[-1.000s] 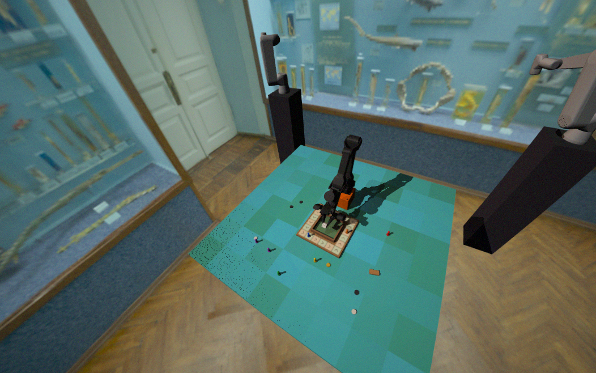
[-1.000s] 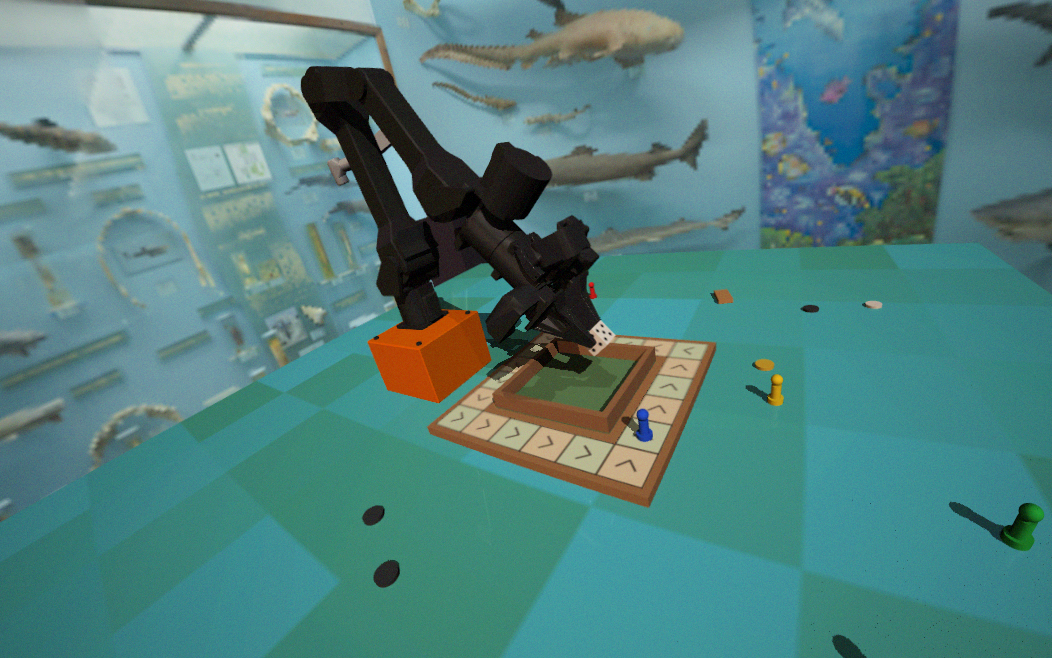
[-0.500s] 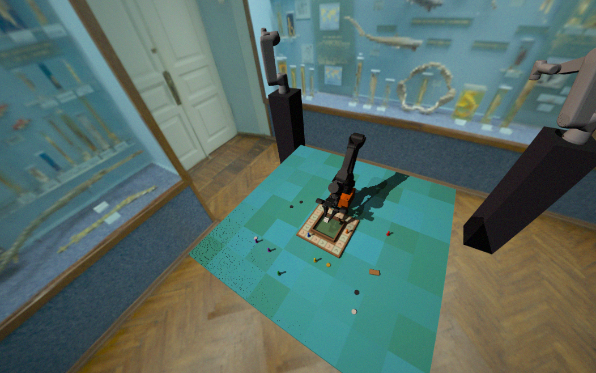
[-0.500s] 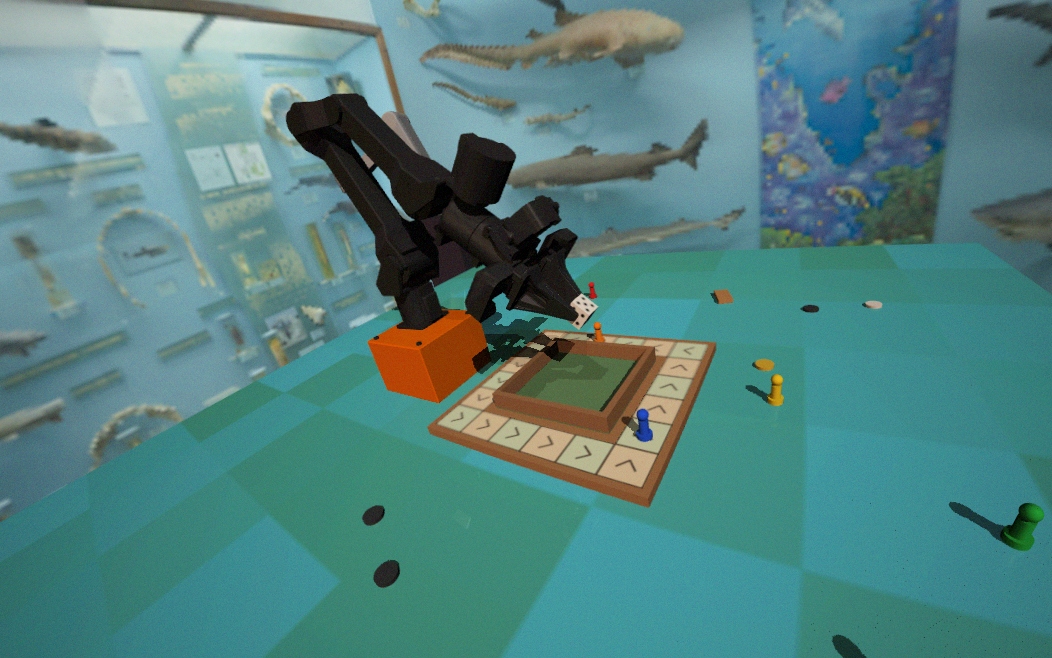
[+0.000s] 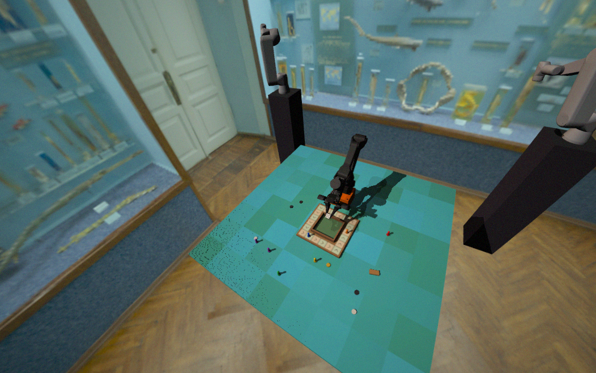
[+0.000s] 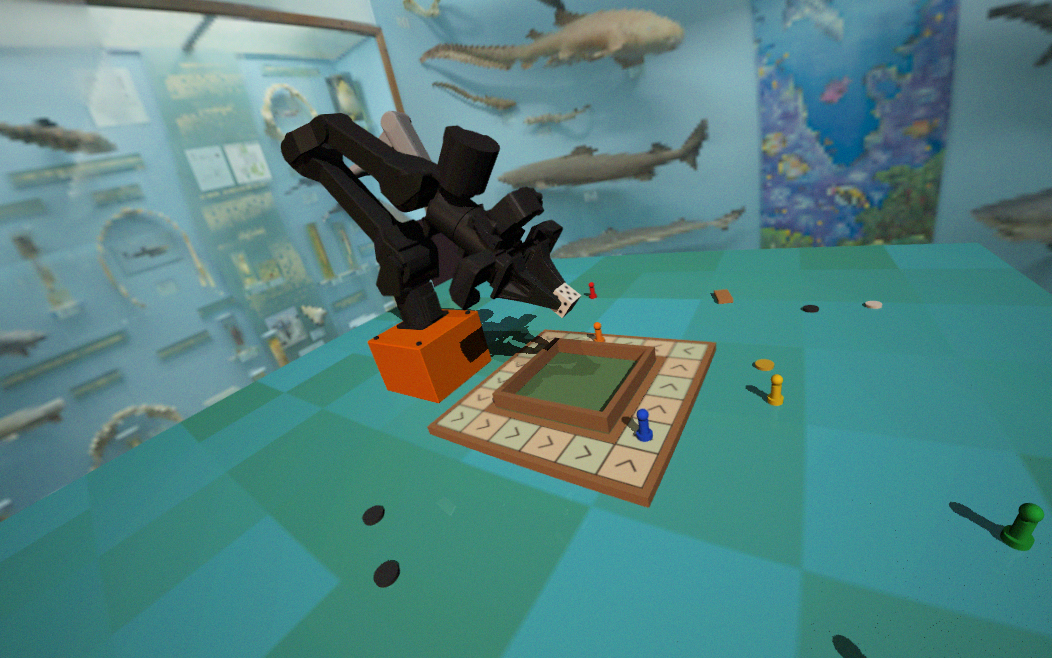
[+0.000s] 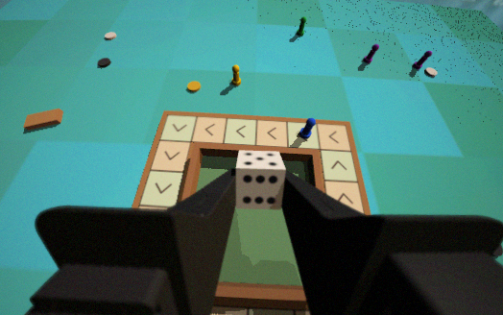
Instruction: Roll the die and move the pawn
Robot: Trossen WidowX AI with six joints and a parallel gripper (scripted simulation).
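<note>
Now: the white die right at my gripper tip. Also, from my gripper tip: yellow pawn: 220 mm ahead, 110 mm below, 20 mm to the left; orange pawn: 120 mm to the left, 100 mm below, 20 mm behind; blue pawn: 110 mm ahead, 100 mm below, 80 mm to the right.
</note>
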